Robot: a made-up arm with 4 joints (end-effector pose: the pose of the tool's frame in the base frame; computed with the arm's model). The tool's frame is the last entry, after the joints. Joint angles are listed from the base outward.
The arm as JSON. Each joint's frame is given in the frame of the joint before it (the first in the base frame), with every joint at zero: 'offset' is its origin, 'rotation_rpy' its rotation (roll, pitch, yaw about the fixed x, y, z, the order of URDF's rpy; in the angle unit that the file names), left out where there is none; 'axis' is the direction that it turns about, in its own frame. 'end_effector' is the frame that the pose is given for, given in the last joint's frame.
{
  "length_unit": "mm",
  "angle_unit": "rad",
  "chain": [
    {
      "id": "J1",
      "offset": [
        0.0,
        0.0,
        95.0
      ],
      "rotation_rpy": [
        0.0,
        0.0,
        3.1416
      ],
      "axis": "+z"
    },
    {
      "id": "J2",
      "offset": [
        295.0,
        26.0,
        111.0
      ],
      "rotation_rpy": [
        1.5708,
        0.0,
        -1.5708
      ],
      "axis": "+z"
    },
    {
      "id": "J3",
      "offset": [
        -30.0,
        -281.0,
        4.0
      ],
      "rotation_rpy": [
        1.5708,
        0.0,
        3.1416
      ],
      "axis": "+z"
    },
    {
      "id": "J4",
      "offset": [
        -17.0,
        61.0,
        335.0
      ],
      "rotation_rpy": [
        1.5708,
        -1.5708,
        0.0
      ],
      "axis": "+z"
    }
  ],
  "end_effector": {
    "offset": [
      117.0,
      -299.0,
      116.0
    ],
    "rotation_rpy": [
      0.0,
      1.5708,
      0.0
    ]
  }
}
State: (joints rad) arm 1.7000 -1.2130 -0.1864 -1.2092
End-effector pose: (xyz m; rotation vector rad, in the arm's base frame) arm 0.3207 -0.3433 0.3425 0.1440 -0.1322 1.6297
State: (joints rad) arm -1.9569 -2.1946 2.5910 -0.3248
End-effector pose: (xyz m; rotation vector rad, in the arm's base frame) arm -0.0480 0.1115 0.0031 1.6649 1.8084 0.0797
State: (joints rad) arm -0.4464 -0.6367 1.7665 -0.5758
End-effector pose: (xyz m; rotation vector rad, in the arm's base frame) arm -0.0126 -0.0531 0.2129 0.1712 0.9445 1.0430
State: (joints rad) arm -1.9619 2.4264 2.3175 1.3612
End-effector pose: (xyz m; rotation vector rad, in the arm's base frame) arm -0.0508 0.3503 -0.1509 1.8548 1.9868 1.3660
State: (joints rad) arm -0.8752 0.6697 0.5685 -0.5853
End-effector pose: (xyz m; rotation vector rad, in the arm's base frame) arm -0.3137 -0.0306 0.0030 1.0753 -0.5309 -0.1606
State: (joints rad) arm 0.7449 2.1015 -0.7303 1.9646
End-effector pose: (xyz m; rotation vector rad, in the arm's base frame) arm 0.1215 -0.3855 0.2215 -0.1214 0.6859 1.0417
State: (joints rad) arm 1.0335 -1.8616 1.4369 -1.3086
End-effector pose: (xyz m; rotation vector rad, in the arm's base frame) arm 0.0994 -0.2063 0.3678 -1.1519 1.0760 0.7993
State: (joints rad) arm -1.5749 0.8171 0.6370 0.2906
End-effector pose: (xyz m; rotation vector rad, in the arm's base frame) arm -0.3815 0.1964 0.1943 0.1221 -0.6168 -0.9777
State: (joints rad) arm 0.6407 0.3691 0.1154 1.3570
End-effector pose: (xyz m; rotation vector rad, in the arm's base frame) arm -0.2051 -0.3162 0.5633 -0.9264 -0.4056 0.6646
